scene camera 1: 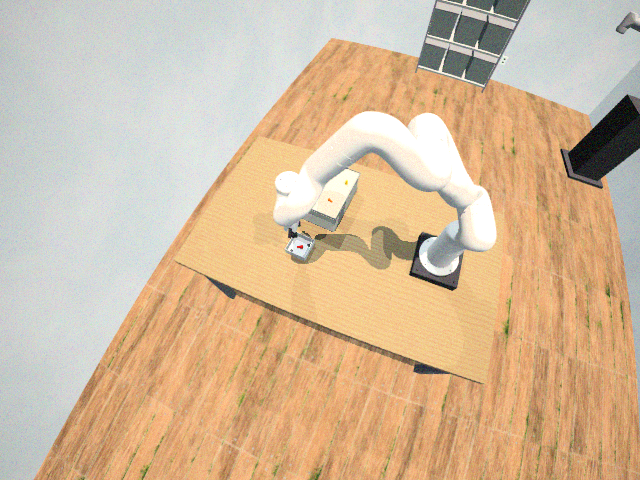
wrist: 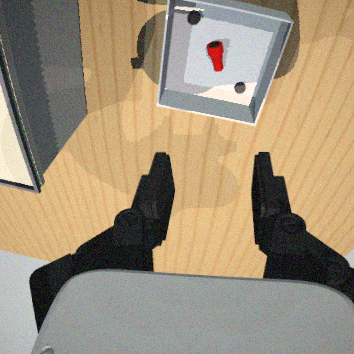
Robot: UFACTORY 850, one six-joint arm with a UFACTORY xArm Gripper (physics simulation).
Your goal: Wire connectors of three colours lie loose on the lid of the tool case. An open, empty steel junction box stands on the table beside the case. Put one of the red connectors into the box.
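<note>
A red connector [scene camera 1: 299, 246] [wrist: 216, 56] lies on the floor of the open steel junction box [scene camera 1: 293, 255] [wrist: 206, 115], inside its walls. My gripper [scene camera 1: 292, 232] [wrist: 211, 171] is partly open, with nothing between its fingers. It hangs above the table beside the box, apart from the connector. On the lid of the tool case [scene camera 1: 323, 208] lie an orange connector [scene camera 1: 330, 199] and a yellow connector [scene camera 1: 346, 182]. The arm hides part of the lid in the scene view. In the wrist view the case [wrist: 60, 75] shows at the left edge.
The wooden table [scene camera 1: 330, 289] [wrist: 115, 210] carries the case, the box and the arm's dark base plate [scene camera 1: 434, 280]. The case stands close beside the box, with a narrow strip of table between them. A shelf rack [scene camera 1: 450, 76] stands at the far wall.
</note>
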